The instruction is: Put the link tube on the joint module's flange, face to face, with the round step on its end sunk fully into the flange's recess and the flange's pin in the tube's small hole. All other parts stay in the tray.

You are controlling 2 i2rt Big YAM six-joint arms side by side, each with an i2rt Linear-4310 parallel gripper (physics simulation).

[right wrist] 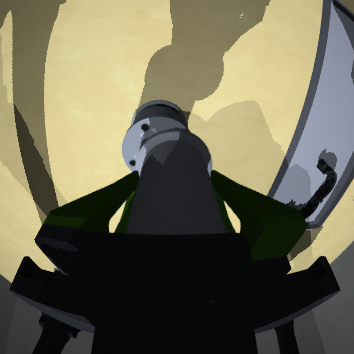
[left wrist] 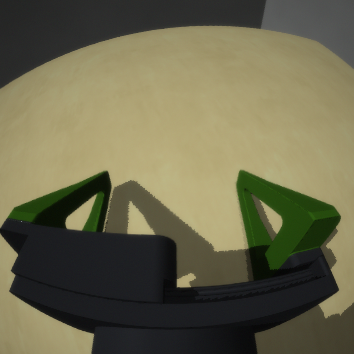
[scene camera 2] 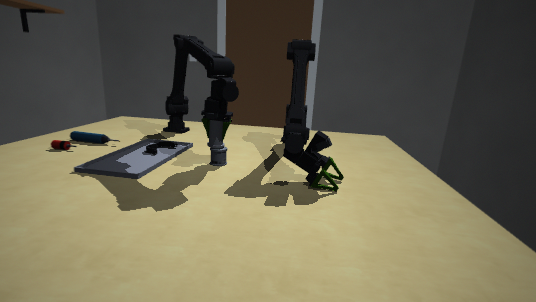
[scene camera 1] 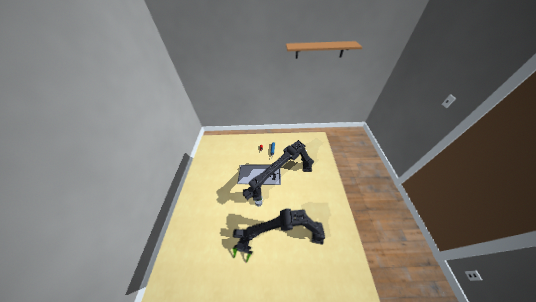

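Seen in the pictures: left gripper, fingertip midpoint: (left wrist: 173, 177) (scene camera 2: 340, 184) (scene camera 1: 240, 260); right gripper, fingertip midpoint: (right wrist: 174, 177) (scene camera 2: 215, 138) (scene camera 1: 258, 197); left arm's base, link origin: (scene camera 1: 317, 235); right arm's base, link origin: (scene camera 2: 176, 130) (scene camera 1: 307, 166).
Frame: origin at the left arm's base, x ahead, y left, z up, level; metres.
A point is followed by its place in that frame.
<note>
The grey joint module (scene camera 2: 218, 156) @(x 0.540, y -0.153, z 0.036 m) (right wrist: 159, 107) @(x 0.542, y -0.161, z 0.024 m) stands upright on the table. The dark grey link tube (scene camera 2: 216, 131) @(x 0.535, y -0.165, z 0.126 m) (right wrist: 175, 200) @(x 0.537, y -0.169, z 0.142 m) is nearly upright directly above it, its lower end at the module's flange. In the right wrist view, the pale flange (right wrist: 131, 145) sticks out past the tube's end at the left, with two small dark holes showing. The contact face, round step and pin are hidden, so seating cannot be told. My right gripper (right wrist: 174, 177) @(x 0.515, y -0.178, z 0.093 m) (scene camera 2: 217, 140) @(x 0.515, y -0.178, z 0.093 m) is shut on the link tube. My left gripper (scene camera 1: 240, 258) @(x 0.542, y 0.281, z 0.008 m) (scene camera 2: 339, 183) @(x 0.542, y 0.281, z 0.008 m) (left wrist: 173, 177) @(x 0.542, y 0.281, z 0.008 m) is open and empty, low over the table, away from both parts.
A grey tray (scene camera 1: 272, 184) @(x 0.429, y -0.367, z 0.005 m) (scene camera 2: 107, 174) @(x 0.783, y -0.412, z 0.004 m) (right wrist: 318, 75) @(x 0.646, y -0.330, z 0.014 m) lies beside the module and holds a black curved part (scene camera 2: 151, 148) @(x 0.537, y -0.448, z 0.025 m) (right wrist: 327, 182) @(x 0.508, y -0.488, z 0.011 m). A blue tool (scene camera 1: 272, 148) @(x 0.508, y -0.788, z 0.039 m) (scene camera 2: 89, 137) @(x 0.525, y -0.780, z 0.026 m) and a red one (scene camera 1: 261, 148) @(x 0.633, y -0.777, z 0.027 m) (scene camera 2: 60, 145) @(x 0.655, y -0.780, z 0.020 m) lie beyond the tray.
</note>
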